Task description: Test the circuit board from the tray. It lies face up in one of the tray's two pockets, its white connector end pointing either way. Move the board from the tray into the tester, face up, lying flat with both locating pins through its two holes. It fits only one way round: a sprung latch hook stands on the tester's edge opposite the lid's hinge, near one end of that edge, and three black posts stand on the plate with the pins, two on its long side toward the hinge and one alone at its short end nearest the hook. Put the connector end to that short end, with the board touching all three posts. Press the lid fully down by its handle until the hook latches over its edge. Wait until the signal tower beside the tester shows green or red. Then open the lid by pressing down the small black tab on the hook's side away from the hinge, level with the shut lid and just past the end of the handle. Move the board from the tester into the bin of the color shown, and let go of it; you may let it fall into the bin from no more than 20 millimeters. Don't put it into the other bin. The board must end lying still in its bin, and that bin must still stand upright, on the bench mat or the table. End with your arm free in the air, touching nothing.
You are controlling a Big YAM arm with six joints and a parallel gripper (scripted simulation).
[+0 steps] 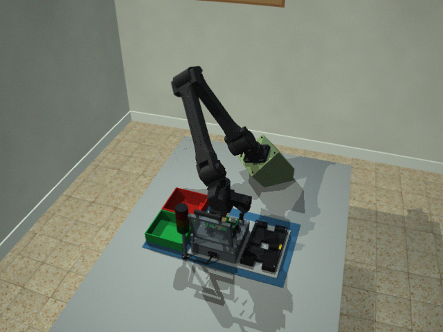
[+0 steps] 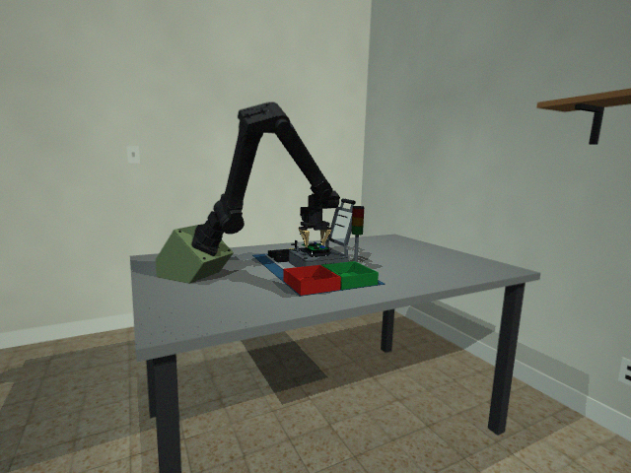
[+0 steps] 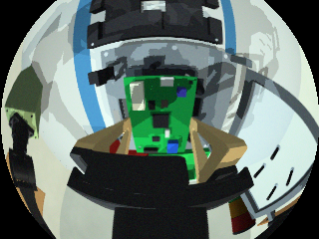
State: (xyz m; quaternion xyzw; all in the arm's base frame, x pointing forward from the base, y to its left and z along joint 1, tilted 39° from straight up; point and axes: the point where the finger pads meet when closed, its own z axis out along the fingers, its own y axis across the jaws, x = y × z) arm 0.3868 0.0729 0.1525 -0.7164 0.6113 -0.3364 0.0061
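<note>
The green circuit board is right at my hand. Also, from my hand: tester plate (20 mm below, 10 mm to the left, 10 mm ahead); latch hook (60 mm to the left, 60 mm behind, 10 mm below); clear lid (120 mm ahead, 90 mm above, 10 mm to the left).
</note>
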